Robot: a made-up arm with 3 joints. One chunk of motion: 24 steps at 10 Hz.
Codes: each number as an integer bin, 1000 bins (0 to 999) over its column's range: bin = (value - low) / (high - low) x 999, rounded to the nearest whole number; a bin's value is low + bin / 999 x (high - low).
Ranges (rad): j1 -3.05..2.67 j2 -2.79..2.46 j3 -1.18..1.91
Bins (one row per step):
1: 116 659 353
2: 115 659 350
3: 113 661 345
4: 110 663 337
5: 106 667 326
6: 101 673 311
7: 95 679 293
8: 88 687 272
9: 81 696 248
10: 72 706 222
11: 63 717 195
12: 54 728 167
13: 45 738 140
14: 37 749 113
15: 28 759 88
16: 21 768 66
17: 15 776 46
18: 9 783 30
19: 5 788 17
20: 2 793 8
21: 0 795 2
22: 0 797 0
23: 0 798 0
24: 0 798 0
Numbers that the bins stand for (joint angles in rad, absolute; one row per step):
1: -2.3858 0.6732 -0.0881
2: -2.3915 0.6732 -0.0974
3: -2.4030 0.6837 -0.1129
4: -2.4202 0.6942 -0.1376
5: -2.4431 0.7153 -0.1717
6: -2.4717 0.7468 -0.2180
7: -2.5061 0.7783 -0.2737
8: -2.5461 0.8204 -0.3387
9: -2.5862 0.8677 -0.4129
10: -2.6377 0.9202 -0.4933
11: -2.6893 0.9780 -0.5768
12: -2.7408 1.0358 -0.6635
13: -2.7923 1.0884 -0.7470
14: -2.8381 1.1462 -0.8305
15: -2.8897 1.1987 -0.9078
16: -2.9298 1.2460 -0.9759
17: -2.9641 1.2881 -1.0377
18: -2.9985 1.3249 -1.0872
19: -3.0214 1.3511 -1.1274
20: -3.0385 1.3774 -1.1553
21: -3.0500 1.3879 -1.1738
22: -3.0500 1.3984 -1.1800
23: -3.0500 1.4037 -1.1800
24: -3.0500 1.4037 -1.1800

